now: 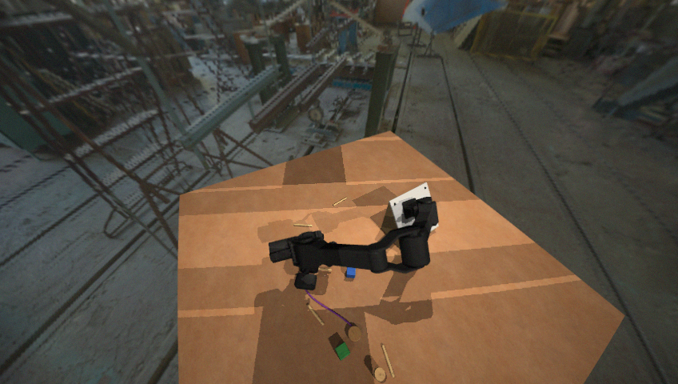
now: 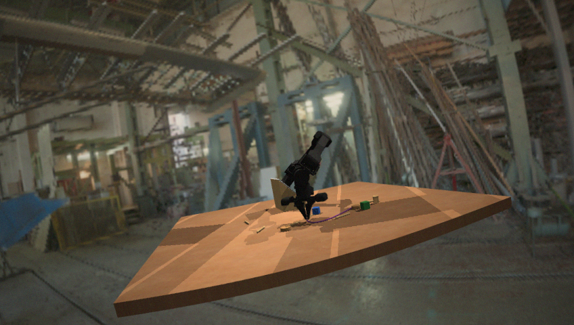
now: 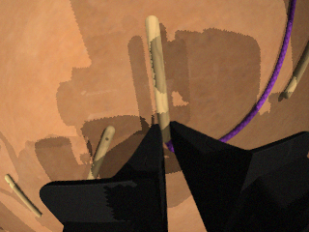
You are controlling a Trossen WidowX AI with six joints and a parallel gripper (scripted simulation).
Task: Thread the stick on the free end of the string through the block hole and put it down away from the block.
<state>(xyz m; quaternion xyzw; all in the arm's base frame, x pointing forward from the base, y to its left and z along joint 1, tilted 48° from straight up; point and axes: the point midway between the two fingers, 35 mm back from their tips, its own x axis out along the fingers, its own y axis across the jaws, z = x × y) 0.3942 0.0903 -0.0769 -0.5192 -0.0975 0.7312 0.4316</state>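
The blue block lies 120 mm behind my gripper tip and 70 mm to the left of it. Also, from my gripper tip: round wooden button (240 mm to the left, 40 mm behind); then green cube (260 mm to the left, 10 mm ahead); then thin stick (10 mm to the left, 10 mm behind).
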